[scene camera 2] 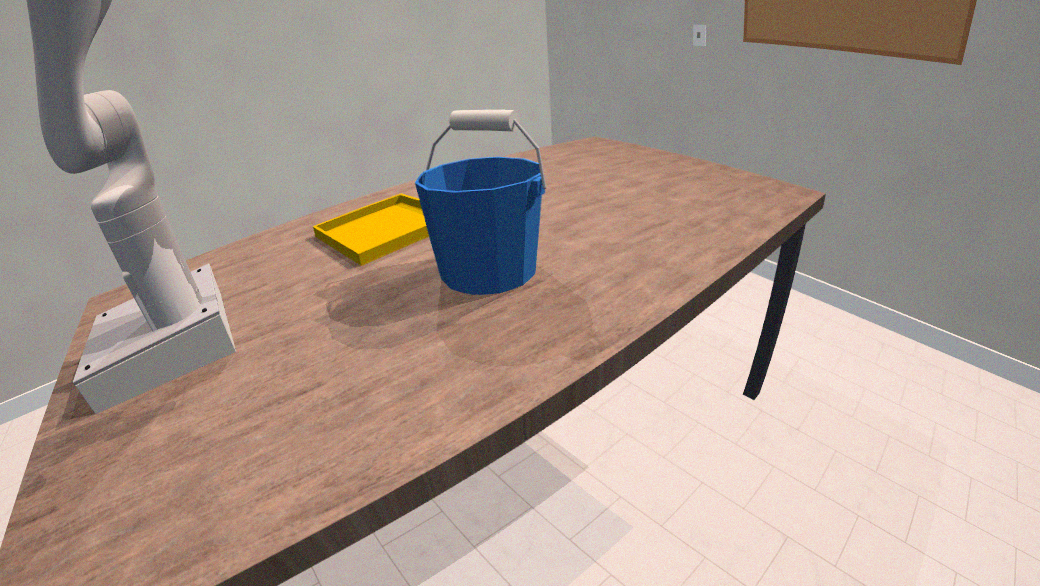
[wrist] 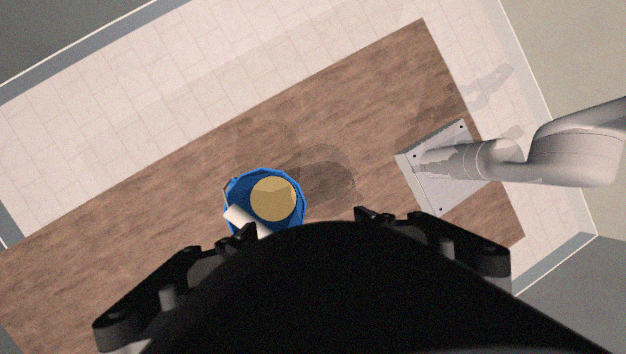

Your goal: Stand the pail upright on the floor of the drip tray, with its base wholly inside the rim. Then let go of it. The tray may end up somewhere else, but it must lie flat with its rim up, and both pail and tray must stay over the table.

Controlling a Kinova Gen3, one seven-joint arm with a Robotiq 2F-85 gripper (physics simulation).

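Where they show: arm's base, origin of its link: (scene camera 2: pixel 176 310) (wrist: pixel 433 163).
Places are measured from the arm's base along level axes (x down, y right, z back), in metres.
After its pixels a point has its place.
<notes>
The blue pail (scene camera 2: pixel 483 232) {x -0.036, y 0.278, z -0.405 m} (wrist: pixel 240 188) {x -0.044, y 0.292, z -0.497 m} stands upright on the table, its base outside the tray. Its light handle grip (scene camera 2: pixel 481 120) {x -0.178, y 0.218, z -0.472 m} (wrist: pixel 240 216) {x -0.190, y 0.236, z -0.484 m} is raised above the rim. In the wrist view a round tan surface (wrist: pixel 273 199) {x 0.041, y 0.212, z -0.465 m} shows within the pail's opening. The yellow drip tray (scene camera 2: pixel 393 246) {x 0.058, y 0.007, z -0.413 m} lies flat with its rim up, behind and left of the pail in the scene view, partly hidden by it. The tray does not show in the wrist view. My gripper (wrist: pixel 306 225) {x -0.373, y 0.197, z -0.371 m} is open and empty, high above the table; the pail shows beyond its left finger. The scene view does not show the gripper.
The wooden table (scene camera 2: pixel 327 436) {x 0.068, y 0.344, z -0.091 m} (wrist: pixel 350 110) {x 0.068, y 0.291, z -0.089 m} has a long edge in front of the pail in the scene view. The robot's base (scene camera 2: pixel 156 363) {x 0.033, y 0.067, z 0.059 m} (wrist: pixel 452 192) {x 0.003, y -0.118, z 0.002 m} stands at the table's left end in the scene view, with the arm (scene camera 2: pixel 69 87) {x -0.336, y 0.069, z 0.023 m} rising above it.
</notes>
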